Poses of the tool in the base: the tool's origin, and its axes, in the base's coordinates. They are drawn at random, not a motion.
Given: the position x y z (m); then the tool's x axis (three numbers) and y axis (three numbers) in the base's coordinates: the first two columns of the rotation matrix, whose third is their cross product.
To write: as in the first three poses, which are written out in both.
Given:
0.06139, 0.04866, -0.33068, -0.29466, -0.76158, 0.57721, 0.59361, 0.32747, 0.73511
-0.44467, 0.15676, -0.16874, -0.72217, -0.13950, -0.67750, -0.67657, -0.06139, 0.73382
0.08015, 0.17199, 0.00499, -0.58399, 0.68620, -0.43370, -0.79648, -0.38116, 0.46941
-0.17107, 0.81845, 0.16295, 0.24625, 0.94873, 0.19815, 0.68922, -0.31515, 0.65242
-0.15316, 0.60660, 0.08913, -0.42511, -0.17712, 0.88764, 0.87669, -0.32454, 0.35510
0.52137, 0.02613, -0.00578, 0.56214, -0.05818, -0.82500, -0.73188, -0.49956, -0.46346
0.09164, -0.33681, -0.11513, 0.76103, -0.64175, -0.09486, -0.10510, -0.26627, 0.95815
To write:
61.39, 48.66, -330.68, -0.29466, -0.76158, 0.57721, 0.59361, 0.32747, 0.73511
-444.67, 156.76, -168.74, -0.72217, -0.13950, -0.67750, -0.67657, -0.06139, 0.73382
80.15, 171.99, 4.99, -0.58399, 0.68620, -0.43370, -0.79648, -0.38116, 0.46941
-171.07, 818.45, 162.95, 0.24625, 0.94873, 0.19815, 0.68922, -0.31515, 0.65242
-153.16, 606.60, 89.13, -0.42511, -0.17712, 0.88764, 0.87669, -0.32454, 0.35510
521.37, 26.13, -5.78, 0.56214, -0.05818, -0.82500, -0.73188, -0.49956, -0.46346
91.64, -336.81, -115.13, 0.76103, -0.64175, -0.09486, -0.10510, -0.26627, 0.95815

